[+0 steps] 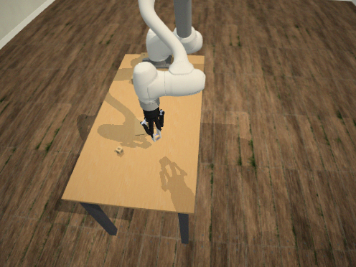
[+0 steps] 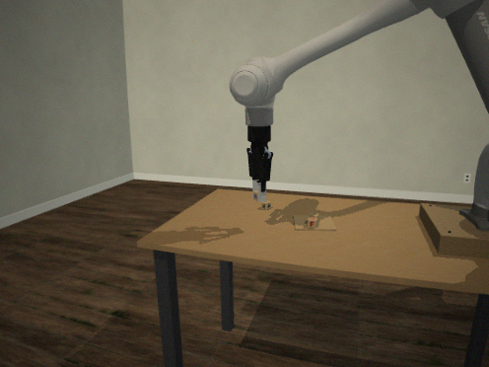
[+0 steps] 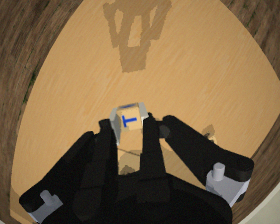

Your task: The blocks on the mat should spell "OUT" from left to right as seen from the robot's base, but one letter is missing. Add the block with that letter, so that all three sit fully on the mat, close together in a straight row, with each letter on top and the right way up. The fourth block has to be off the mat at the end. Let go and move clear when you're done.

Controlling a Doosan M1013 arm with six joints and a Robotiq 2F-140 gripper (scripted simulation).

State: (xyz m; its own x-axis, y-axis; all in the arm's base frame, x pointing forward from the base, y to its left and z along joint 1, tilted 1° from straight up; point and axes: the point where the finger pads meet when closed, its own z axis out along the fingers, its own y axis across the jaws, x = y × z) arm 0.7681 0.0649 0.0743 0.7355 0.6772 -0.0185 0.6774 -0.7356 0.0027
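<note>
The tan mat is 180 mm behind my hand, 100 mm to the right of it and 130 mm below it.
</note>
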